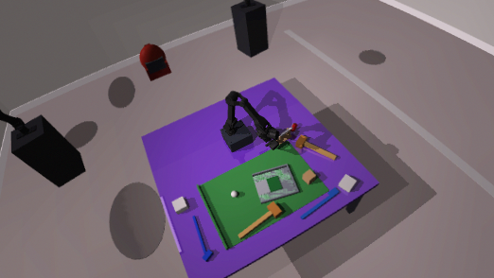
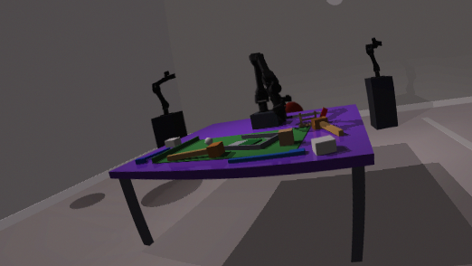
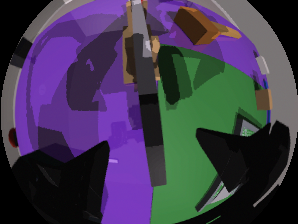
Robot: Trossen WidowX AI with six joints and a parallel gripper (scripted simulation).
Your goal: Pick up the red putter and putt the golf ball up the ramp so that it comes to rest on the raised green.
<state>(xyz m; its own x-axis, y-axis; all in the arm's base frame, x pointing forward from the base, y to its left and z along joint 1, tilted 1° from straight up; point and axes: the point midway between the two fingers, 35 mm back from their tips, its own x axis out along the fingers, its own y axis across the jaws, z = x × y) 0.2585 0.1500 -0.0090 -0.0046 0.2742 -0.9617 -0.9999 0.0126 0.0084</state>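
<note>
Now: the putter 110 mm to the left of my gripper tip, 10 mm behind it and 10 mm above it. The rest, counted from my gripper tip: wooden stand (130 mm to the left, 10 mm below); then wooden block (360 mm ahead, 20 mm to the left, 20 mm below); then golf ball (420 mm to the right, 140 mm ahead, 30 mm below).
</note>
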